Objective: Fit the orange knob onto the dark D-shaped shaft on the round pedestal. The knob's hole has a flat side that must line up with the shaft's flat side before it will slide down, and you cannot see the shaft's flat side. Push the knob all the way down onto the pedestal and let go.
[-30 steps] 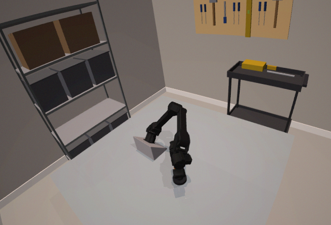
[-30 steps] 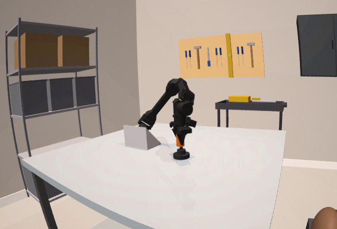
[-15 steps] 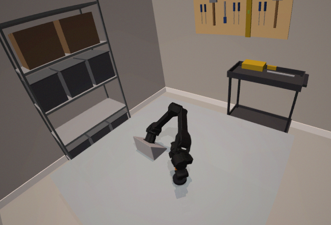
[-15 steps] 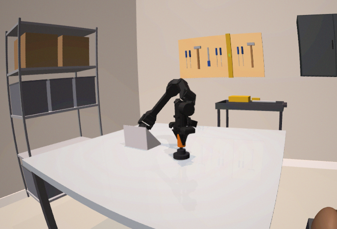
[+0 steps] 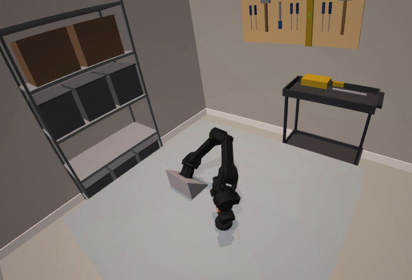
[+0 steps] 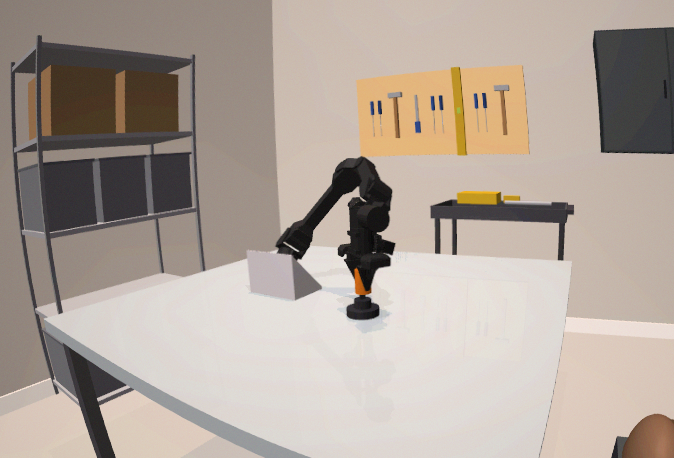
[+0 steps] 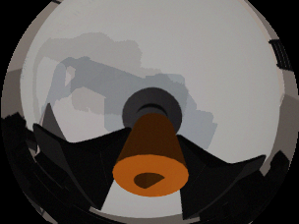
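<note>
Right now the orange knob is 20 mm above my gripper tip. Also, from my gripper tip: dark round pedestal (10 mm behind, 40 mm below).
</note>
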